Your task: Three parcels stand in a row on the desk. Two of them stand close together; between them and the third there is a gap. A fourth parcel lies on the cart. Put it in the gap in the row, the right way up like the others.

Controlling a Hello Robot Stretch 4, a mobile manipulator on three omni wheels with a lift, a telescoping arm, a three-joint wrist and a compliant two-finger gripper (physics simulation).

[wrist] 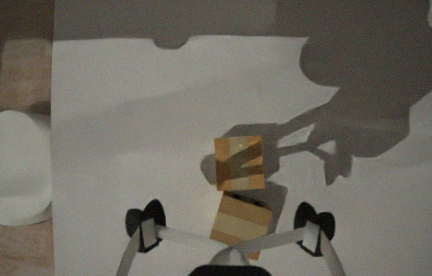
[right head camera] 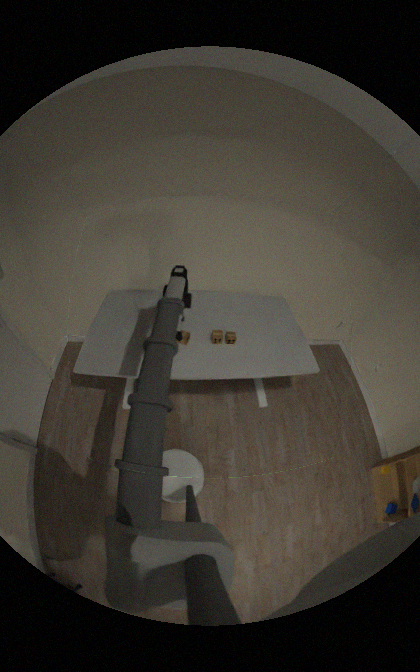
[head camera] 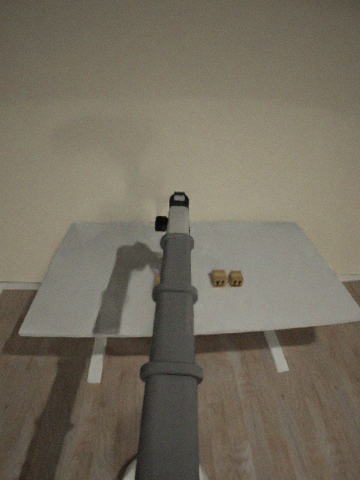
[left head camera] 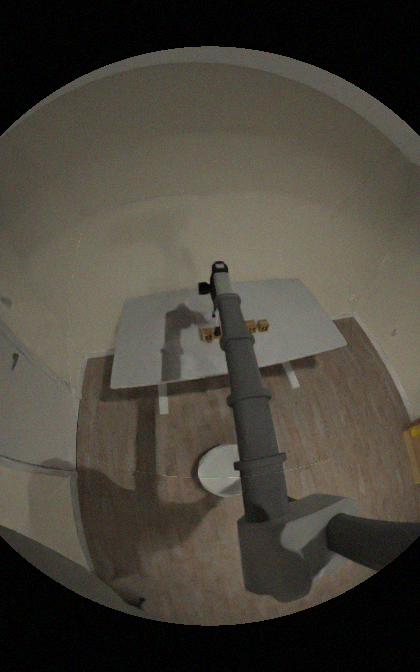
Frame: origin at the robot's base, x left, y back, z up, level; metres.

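Seen in the pictures: gripper, fingertip midpoint: [wrist: 229, 219].
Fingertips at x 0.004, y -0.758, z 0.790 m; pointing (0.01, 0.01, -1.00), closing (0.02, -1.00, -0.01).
Offsets run from my fingertips to a thing's top centre. Level surfaces: height alone.
In the wrist view my gripper [wrist: 229, 219] is open, with its fingers on either side of a turned parcel {dx -0.018, dy -0.012, dz -0.043 m} [wrist: 243, 218] [right head camera: 184, 337]. That parcel sits on the desk {dz -0.097 m} [head camera: 280, 250] [left head camera: 295, 310] [right head camera: 265, 315] [wrist: 120, 100], askew to the leftmost parcel {dx +0.049, dy -0.009, dz -0.047 m} [wrist: 239, 162] [left head camera: 207, 335], with a corner touching or almost touching it. Its tape runs across the other's tape, and dark marks show on its side facing that neighbour. Two parcels, the left one {dx -0.213, dy -0.035, dz -0.039 m} [head camera: 218, 278] [left head camera: 250, 326] [right head camera: 216, 336] and the right one {dx -0.295, dy -0.038, dz -0.043 m} [head camera: 236, 278] [left head camera: 263, 325] [right head camera: 230, 337], stand close together further right. The arm hides part of the row.
The wall [head camera: 250, 150] rises behind the desk. The round white base [left head camera: 217, 470] [right head camera: 185, 475] is on the floor in front of the desk. A wooden box with blue and yellow things [right head camera: 377, 492] stands at the far right. The arm's shadow falls on the desk's left part. The cart is not identifiable.
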